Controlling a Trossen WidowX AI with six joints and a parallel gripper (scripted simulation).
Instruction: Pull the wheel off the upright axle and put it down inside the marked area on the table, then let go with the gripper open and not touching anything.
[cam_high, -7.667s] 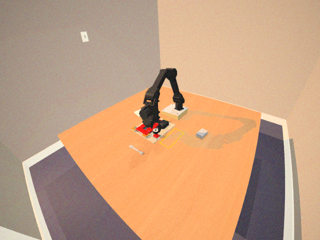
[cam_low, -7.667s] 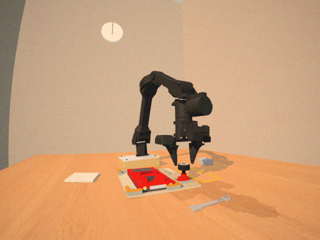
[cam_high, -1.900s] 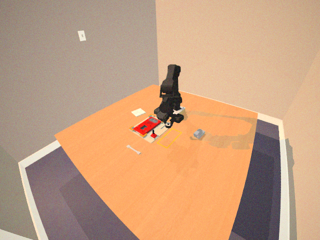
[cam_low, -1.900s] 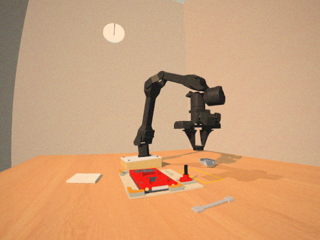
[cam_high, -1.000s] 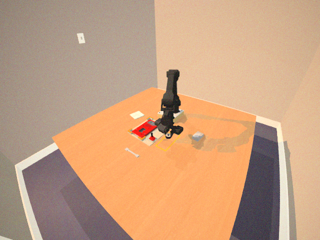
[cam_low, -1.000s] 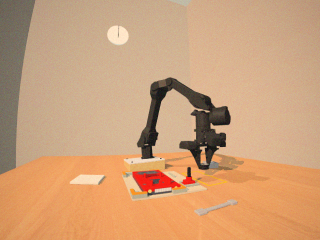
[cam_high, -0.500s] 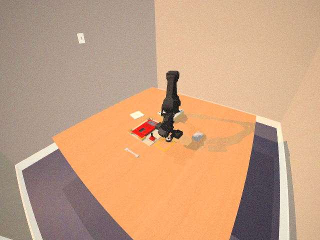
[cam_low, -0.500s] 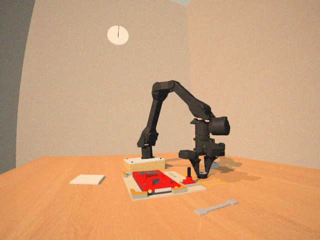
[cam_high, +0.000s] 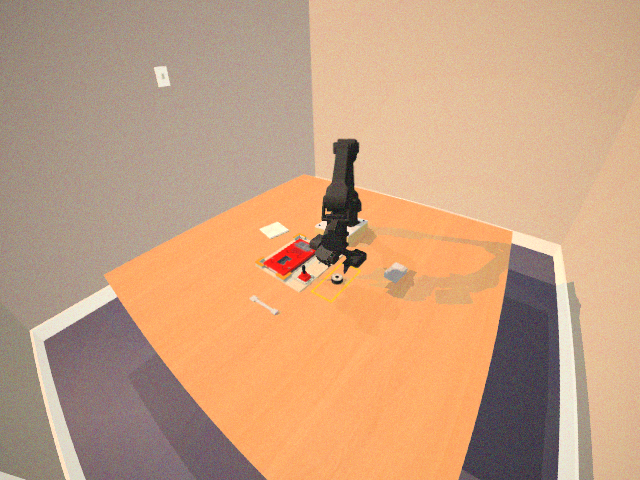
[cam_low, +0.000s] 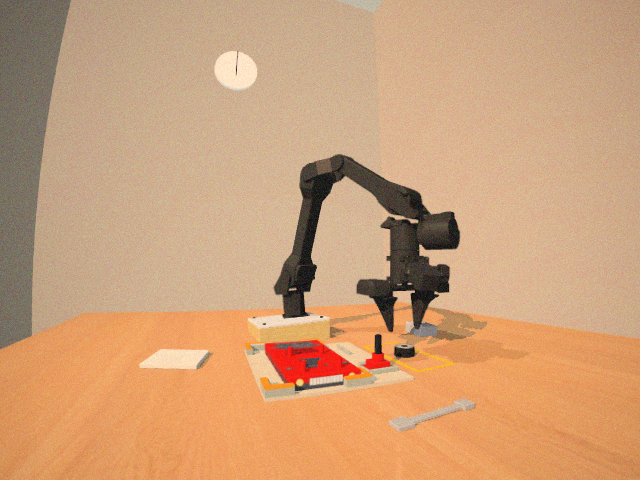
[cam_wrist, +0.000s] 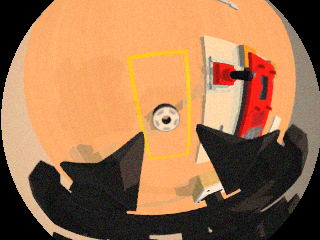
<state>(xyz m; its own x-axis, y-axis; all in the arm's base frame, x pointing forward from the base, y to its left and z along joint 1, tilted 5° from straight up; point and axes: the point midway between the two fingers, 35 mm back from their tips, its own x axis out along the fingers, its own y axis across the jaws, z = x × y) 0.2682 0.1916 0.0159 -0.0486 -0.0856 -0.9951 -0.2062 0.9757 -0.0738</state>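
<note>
My gripper tip is now 4 cm above the black wheel. The rest, counted from my gripper tip: grey block: 17 cm behind, 12 cm to the left, 4 cm below; then white flat pad: 43 cm to the right, 4 cm below, 2 cm behind; then grey dog-bone bar: 25 cm ahead, 7 cm to the right, 5 cm below.
</note>
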